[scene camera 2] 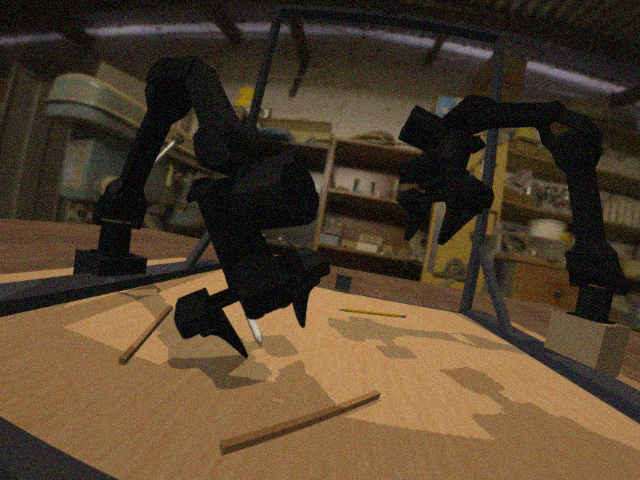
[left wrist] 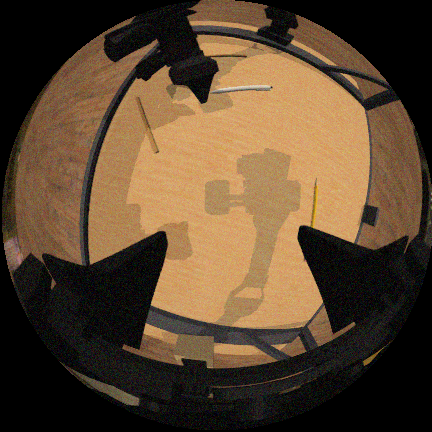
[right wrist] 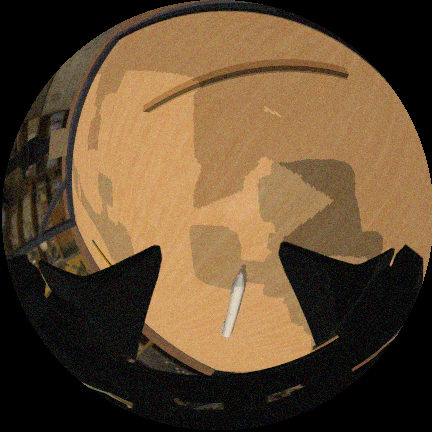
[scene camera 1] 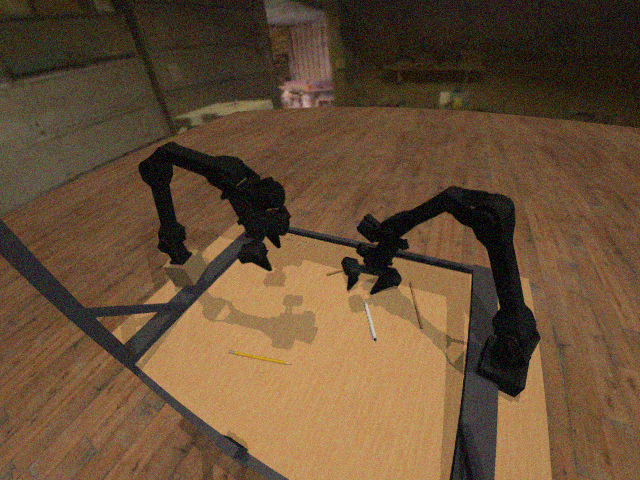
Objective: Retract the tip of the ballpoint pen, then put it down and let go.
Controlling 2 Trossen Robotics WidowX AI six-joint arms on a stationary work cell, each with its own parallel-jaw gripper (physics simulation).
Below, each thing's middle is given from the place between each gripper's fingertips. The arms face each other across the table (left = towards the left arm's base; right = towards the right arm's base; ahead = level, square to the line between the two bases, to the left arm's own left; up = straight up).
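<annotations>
I see the tan block point(scene camera 2: 601, 346) 30 mm behind my left hand, 420 mm to the left of it and 140 mm below it.
Counted from my right hand, the tan block is 62 cm to the left, 13 cm behind and 3 cm above.
</annotations>
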